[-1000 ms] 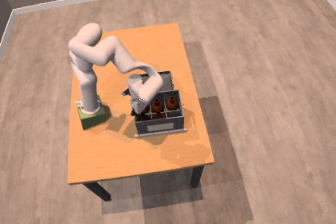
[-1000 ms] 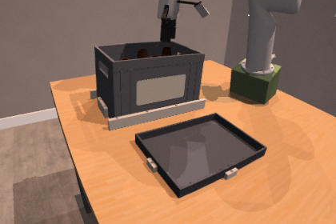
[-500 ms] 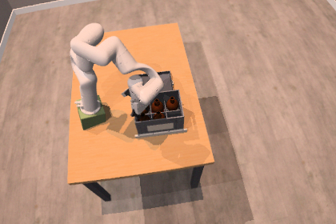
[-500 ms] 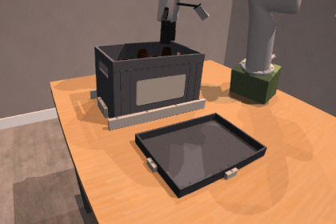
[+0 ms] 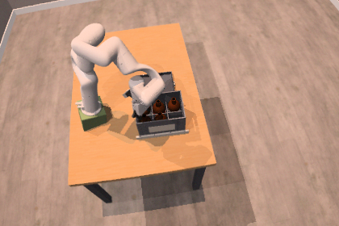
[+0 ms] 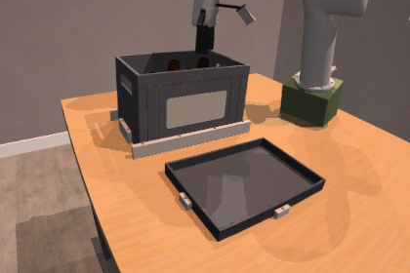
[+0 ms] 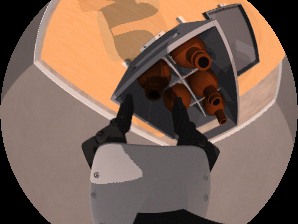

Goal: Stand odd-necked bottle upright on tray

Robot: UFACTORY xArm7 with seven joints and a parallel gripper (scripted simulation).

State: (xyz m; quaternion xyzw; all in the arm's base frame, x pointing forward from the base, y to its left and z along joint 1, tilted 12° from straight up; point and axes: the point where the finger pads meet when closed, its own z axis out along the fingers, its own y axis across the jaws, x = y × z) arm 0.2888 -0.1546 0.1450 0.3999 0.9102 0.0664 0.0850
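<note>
Right now the crate is 120 mm below my hand, 90 mm ahead of it and 40 mm to the left of it. Round my hand: dark tray (310 mm to the left, 190 mm below, 90 mm ahead); then glass bottle (180 mm ahead, 110 mm below, 80 mm to the left).
</note>
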